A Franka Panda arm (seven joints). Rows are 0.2 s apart.
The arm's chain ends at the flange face. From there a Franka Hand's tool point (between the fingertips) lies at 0.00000 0.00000 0.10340 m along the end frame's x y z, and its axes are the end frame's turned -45 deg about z.
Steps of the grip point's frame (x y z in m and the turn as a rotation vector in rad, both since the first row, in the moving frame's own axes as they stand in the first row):
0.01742 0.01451 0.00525 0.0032 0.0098 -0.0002
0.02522 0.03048 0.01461 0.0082 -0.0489 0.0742
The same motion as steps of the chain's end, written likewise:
0.02210 -0.00111 0.00526 0.0092 0.0047 -0.0002
0.04367 0.00090 0.01474 -0.0288 -0.0404 0.0742

